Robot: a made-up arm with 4 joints.
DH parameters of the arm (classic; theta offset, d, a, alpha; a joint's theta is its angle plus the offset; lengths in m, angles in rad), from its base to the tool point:
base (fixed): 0 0 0 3.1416
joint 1: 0 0.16 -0.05 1.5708
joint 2: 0 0.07 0.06 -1.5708
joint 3: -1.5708 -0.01 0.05 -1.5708
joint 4: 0 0.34 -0.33 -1.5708
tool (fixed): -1.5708 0.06 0 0
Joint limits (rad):
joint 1: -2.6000..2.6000
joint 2: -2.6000..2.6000
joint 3: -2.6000..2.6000
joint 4: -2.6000..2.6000
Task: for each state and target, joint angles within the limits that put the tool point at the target. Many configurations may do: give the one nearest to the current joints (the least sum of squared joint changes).
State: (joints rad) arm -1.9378 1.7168 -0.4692 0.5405
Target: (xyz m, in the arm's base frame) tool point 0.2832 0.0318 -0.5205
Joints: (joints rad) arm -2.2419 1.6866 0.1024 0.3867
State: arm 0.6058 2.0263 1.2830 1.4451
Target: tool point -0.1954 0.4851 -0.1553
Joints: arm 1.5273 2.3277 0.9235 1.7355
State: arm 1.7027 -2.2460 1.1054 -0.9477
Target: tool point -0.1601 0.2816 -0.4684
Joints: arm 1.9710 -2.6000 1.8189 -1.2115
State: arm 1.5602 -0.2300 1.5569 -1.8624
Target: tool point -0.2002 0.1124 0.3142
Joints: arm 1.4912 -1.1068 1.2967 -2.0162
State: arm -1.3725 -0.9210 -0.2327 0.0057
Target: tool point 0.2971 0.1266 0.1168
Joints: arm -1.1110 -0.7081 -0.0153 0.1553
